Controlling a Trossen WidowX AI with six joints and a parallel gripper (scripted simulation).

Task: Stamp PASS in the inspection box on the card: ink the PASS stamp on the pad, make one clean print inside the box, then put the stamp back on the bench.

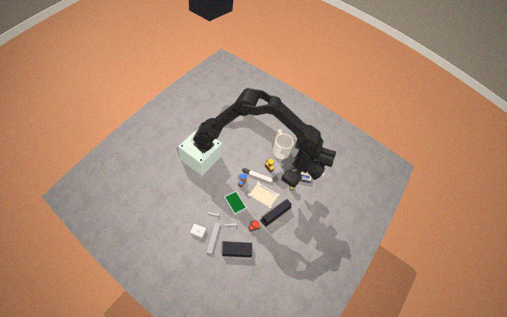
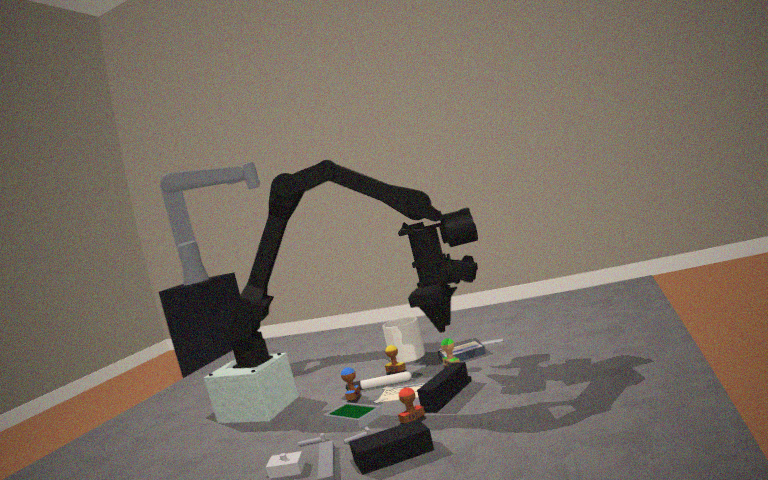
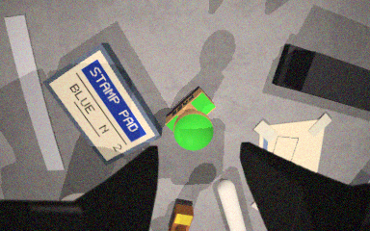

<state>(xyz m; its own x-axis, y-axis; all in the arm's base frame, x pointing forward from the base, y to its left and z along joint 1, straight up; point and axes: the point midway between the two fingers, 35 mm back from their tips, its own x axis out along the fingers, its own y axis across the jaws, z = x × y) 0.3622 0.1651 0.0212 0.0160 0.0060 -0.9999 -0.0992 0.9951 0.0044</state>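
My gripper tip is 70 mm above the green-knobbed stamp. From my gripper tip the other things lie so: yellow-knobbed stamp 130 mm behind, 70 mm below; stamp pad tin 70 mm to the left, 70 mm below; cream card 60 mm behind, 110 mm to the right, 90 mm below.
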